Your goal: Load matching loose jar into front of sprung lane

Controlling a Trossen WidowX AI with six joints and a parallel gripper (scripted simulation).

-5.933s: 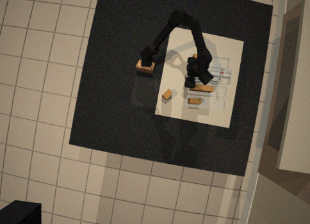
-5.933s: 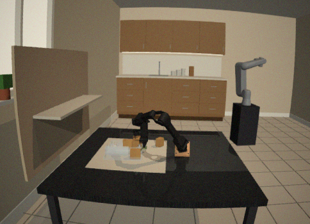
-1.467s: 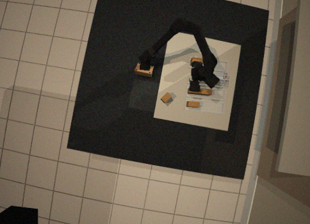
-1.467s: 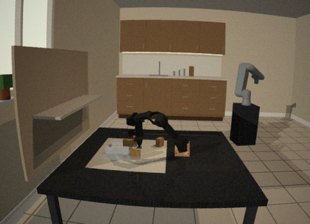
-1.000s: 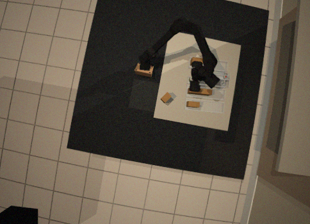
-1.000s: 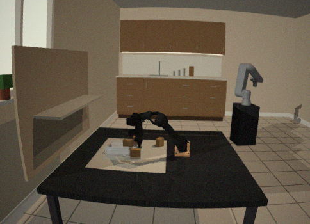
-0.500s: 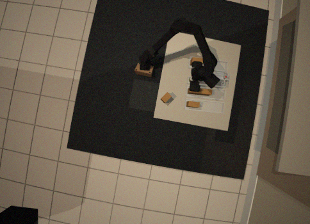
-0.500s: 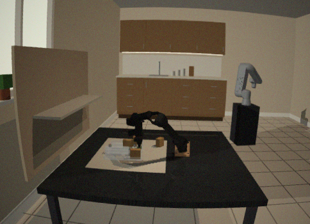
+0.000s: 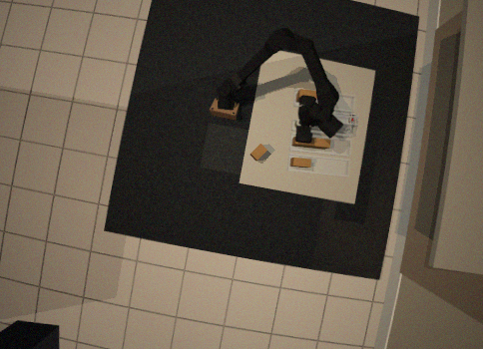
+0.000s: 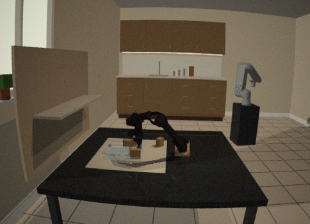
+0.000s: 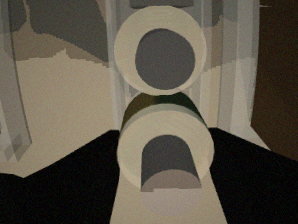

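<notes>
The pusher lane is 14 cm ahead of my gripper tip, 3 cm below it and 2 cm to the left of it. From my gripper tip the other things lie so: tan block (17 cm behind, 14 cm to the right, 1 cm below).
</notes>
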